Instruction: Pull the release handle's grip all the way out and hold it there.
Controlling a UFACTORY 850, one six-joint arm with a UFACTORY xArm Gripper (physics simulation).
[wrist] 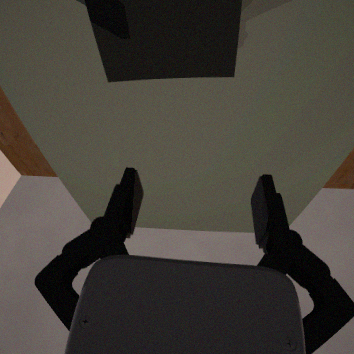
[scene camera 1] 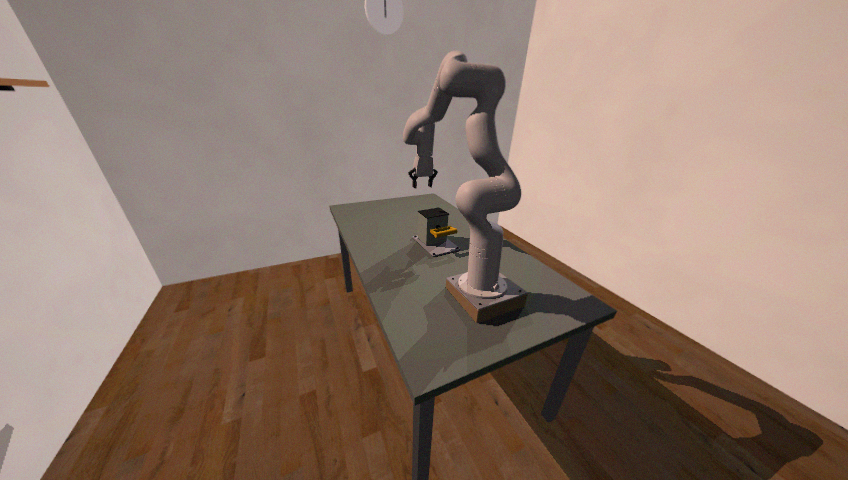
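The release handle's yellow grip sticks out from the front of a dark housing in the scene view, on the side toward the robot base. The housing stands on a light base plate on the table. In the wrist view the dark top of the housing shows at the upper edge, and the yellow grip does not show. My gripper is open and empty, pointing down. It hangs well above the table and the housing, apart from the grip.
The grey-green table carries the housing and the robot's square base block. The arm rises from that block and arches over toward the far end. Walls stand behind the table and to the right, and a wooden floor surrounds it.
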